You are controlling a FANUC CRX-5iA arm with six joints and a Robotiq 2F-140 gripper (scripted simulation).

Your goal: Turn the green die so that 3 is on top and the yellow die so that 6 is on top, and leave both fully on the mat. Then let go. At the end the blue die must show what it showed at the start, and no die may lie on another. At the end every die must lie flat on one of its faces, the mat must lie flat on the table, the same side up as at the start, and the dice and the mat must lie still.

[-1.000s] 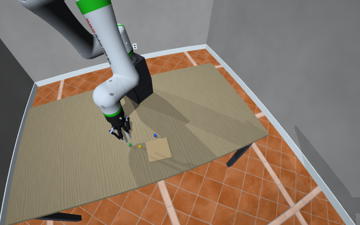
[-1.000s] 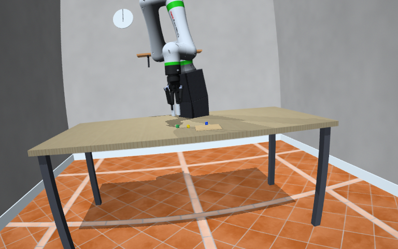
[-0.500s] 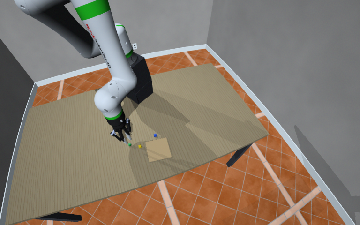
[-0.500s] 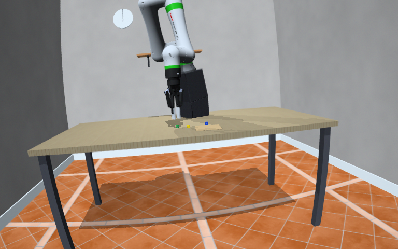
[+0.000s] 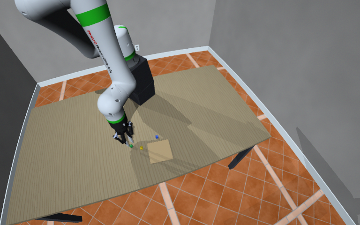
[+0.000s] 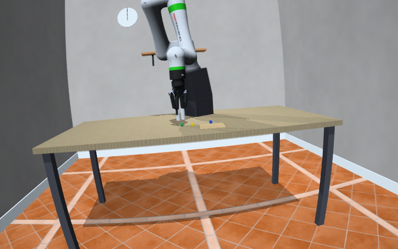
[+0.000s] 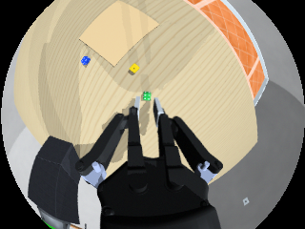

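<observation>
Right now my hand is 6 cm above the green die. The rest, counted from my hand: tan mat (8 cm ahead, 17 cm to the left, 7 cm below); then blue die (2 cm behind, 18 cm to the left, 6 cm below); then yellow die (3 cm ahead, 7 cm to the left, 6 cm below).
</observation>
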